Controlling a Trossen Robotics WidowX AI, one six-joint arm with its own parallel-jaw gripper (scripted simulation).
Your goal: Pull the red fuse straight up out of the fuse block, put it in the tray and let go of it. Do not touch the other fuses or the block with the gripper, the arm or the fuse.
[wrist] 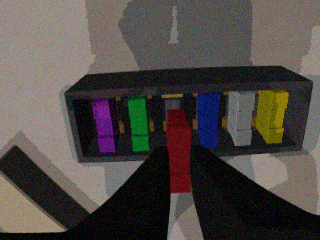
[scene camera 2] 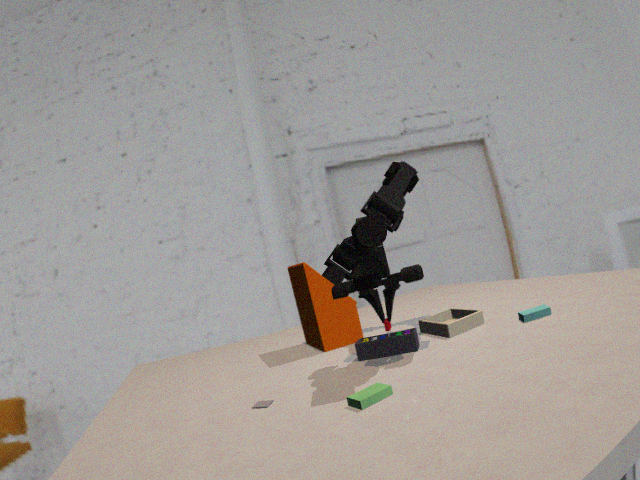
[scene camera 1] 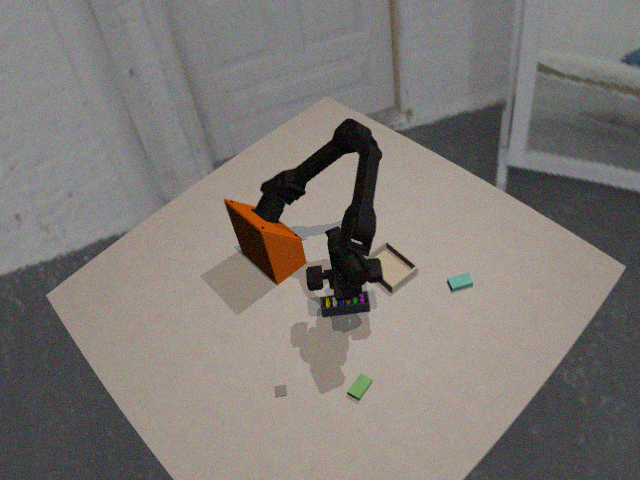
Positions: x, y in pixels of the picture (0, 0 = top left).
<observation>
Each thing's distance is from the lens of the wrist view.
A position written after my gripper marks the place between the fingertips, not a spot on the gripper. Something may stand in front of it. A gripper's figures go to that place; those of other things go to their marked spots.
my gripper [wrist: 178, 155]: 0.10 m
red fuse [wrist: 179, 131]: 0.09 m
blue fuse [wrist: 209, 103]: 0.13 m
green fuse [wrist: 138, 106]: 0.12 m
The marked spots on the red fuse and the blue fuse are 0.04 m apart.
</observation>
